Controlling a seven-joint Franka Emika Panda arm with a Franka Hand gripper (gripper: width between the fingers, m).
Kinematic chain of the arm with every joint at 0, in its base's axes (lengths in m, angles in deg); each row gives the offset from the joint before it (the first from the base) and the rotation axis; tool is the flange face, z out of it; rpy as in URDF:
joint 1: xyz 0 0 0.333 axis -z
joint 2: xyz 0 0 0 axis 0.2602 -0.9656 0
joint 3: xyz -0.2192 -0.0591 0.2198 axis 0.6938 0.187 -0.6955
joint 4: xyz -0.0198 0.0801 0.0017 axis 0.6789 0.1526 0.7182
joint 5: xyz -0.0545 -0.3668 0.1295 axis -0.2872 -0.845 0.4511
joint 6: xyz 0 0 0 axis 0.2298 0.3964 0.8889
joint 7: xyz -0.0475 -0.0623 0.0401 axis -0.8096 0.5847 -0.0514
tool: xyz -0.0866 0.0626 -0.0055 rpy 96 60.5 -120.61
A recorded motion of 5 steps. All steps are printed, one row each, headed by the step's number.
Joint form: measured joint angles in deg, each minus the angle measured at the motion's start. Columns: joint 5, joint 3, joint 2, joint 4, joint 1, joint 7, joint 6.
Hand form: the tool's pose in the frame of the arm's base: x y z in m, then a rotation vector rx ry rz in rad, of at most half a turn. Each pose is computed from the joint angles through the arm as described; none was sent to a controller.
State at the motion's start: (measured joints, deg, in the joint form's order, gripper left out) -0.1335 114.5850 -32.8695 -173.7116 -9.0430 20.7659 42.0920
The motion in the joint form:
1: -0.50 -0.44 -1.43 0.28 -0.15 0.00 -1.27
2: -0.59 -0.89 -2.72 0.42 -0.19 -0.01 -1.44
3: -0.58 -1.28 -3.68 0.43 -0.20 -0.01 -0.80
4: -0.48 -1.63 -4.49 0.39 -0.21 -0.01 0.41
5: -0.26 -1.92 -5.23 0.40 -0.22 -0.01 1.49
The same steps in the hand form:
1: 0.4968 0.0096 0.4725 -2.3518 -1.1663 -0.4060
2: 0.4995 0.0152 0.4633 -2.3531 -1.1744 -0.3726
3: 0.5024 0.0189 0.4566 -2.3609 -1.1777 -0.3603
4: 0.5059 0.0215 0.4512 -2.3734 -1.1782 -0.3622
5: 0.5091 0.0237 0.4467 -2.3839 -1.1763 -0.3658

